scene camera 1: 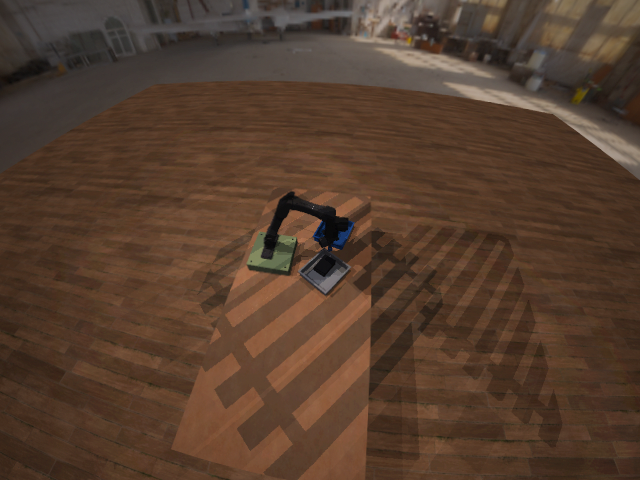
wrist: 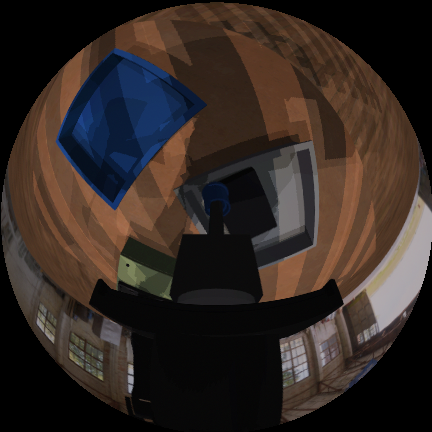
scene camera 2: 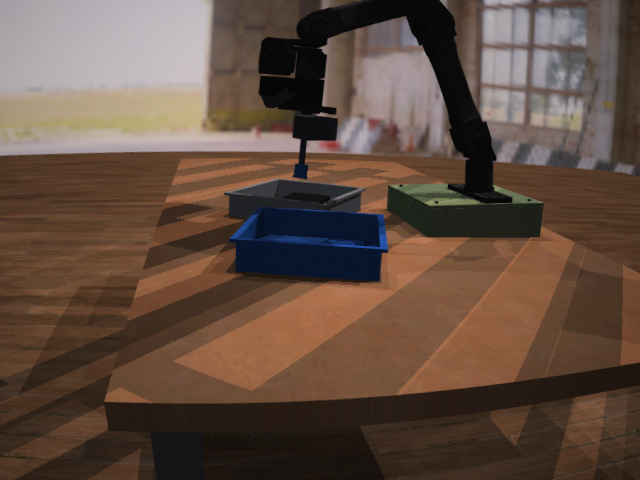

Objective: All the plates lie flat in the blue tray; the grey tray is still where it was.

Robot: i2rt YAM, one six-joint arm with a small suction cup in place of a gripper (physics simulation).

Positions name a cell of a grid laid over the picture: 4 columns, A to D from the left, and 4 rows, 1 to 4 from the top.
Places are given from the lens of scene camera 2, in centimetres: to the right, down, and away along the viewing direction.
my suction cup (scene camera 2: B2): -4, -13, 113
blue tray (scene camera 2: B3): -1, 0, 84
grey tray (scene camera 2: B2): -16, -8, 120
The marked spots on the blue tray and my suction cup are 33 cm apart.
